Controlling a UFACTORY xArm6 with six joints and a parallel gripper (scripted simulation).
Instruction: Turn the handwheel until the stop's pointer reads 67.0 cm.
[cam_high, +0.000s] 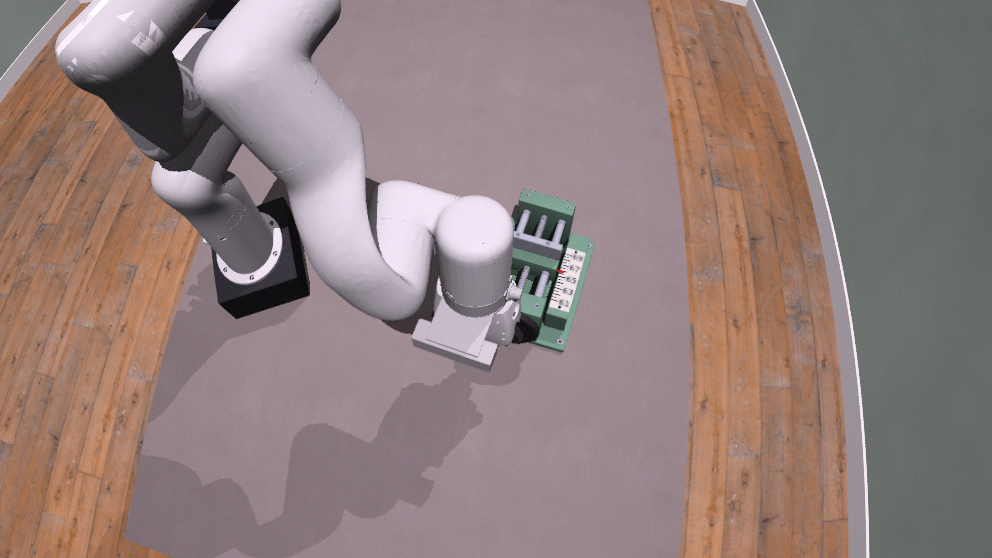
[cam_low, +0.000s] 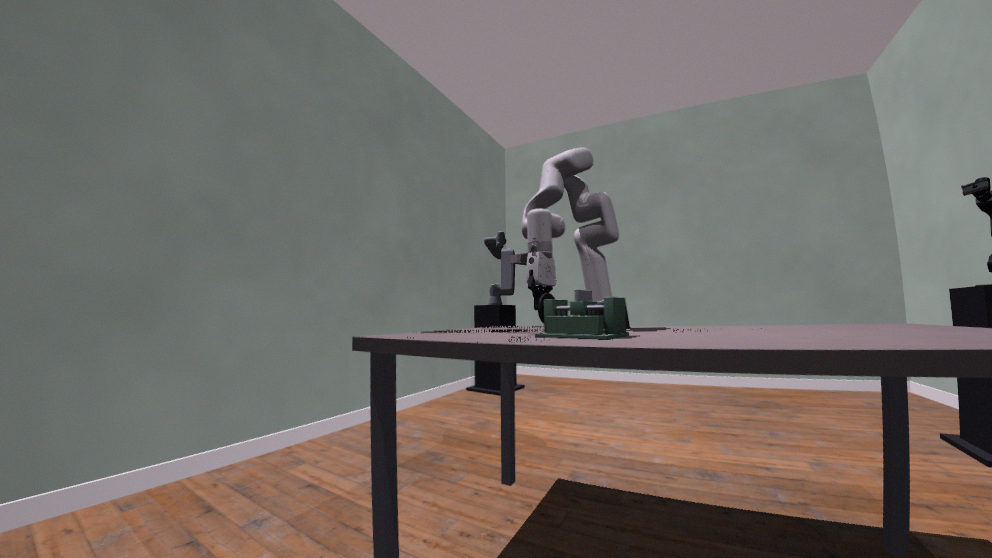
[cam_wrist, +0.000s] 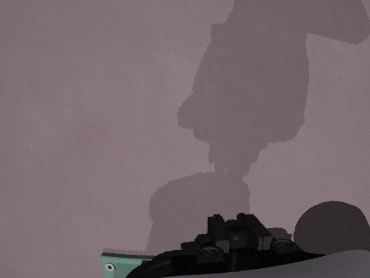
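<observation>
My gripper is now 2 cm to the right of the black handwheel, 1 cm short of it and 1 cm above it. The rest, counted from my hand: stop block: 15 cm to the left, 6 cm ahead.
</observation>
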